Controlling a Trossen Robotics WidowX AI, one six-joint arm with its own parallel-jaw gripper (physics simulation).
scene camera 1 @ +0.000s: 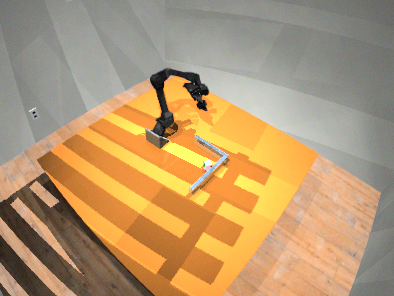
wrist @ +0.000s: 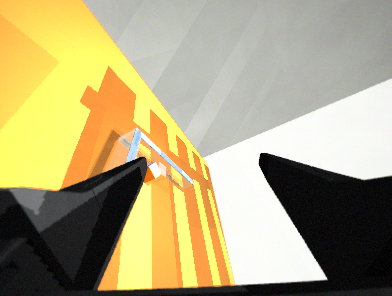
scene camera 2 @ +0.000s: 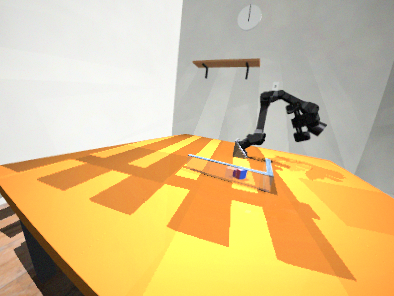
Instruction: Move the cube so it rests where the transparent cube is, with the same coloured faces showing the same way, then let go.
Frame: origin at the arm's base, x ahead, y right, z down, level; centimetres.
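Seen in the pictures: gripper, fingertip midpoint: (scene camera 1: pixel 205 106) (wrist: pixel 203 160) (scene camera 2: pixel 293 123); arm's base at its link origin: (scene camera 1: pixel 156 133) (scene camera 2: pixel 241 146).
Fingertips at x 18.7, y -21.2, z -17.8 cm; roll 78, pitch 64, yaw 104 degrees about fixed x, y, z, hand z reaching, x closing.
Note:
Offsets run from my fingertips to a thing's top centre. Level surfaces: height alone.
The small coloured cube @(dx +17.4, dy +17.8, dz +19.9 cm) (scene camera 1: pixel 208 164) (scene camera 2: pixel 241 173) (wrist: pixel 152 172) rests on the table inside the corner of the clear walls. It shows white with some green and red in scene camera 1, blue and red in scene camera 2, and white and orange in the wrist view. A pale, faint shape that looks like the transparent cube @(dx +19.2, dy +20.9, dz +19.9 cm) (wrist: pixel 162 170) stands close beside it in the wrist view; its face colours are too faint to tell. My gripper (scene camera 1: pixel 202 99) (scene camera 2: pixel 310 132) (wrist: pixel 203 160) is open and empty, high above the table and well away from the cube. The left finger partly covers the walled area in the wrist view.
Two clear walls with light blue top edges (scene camera 1: pixel 210 172) (scene camera 2: pixel 220 162) (wrist: pixel 167 162) form an L around the cube. A grey upright plate (scene camera 1: pixel 156 138) stands by the arm's base. Striped shadows cross the orange table @(dz +23.9 cm) (scene camera 1: pixel 280 160) (scene camera 2: pixel 200 270).

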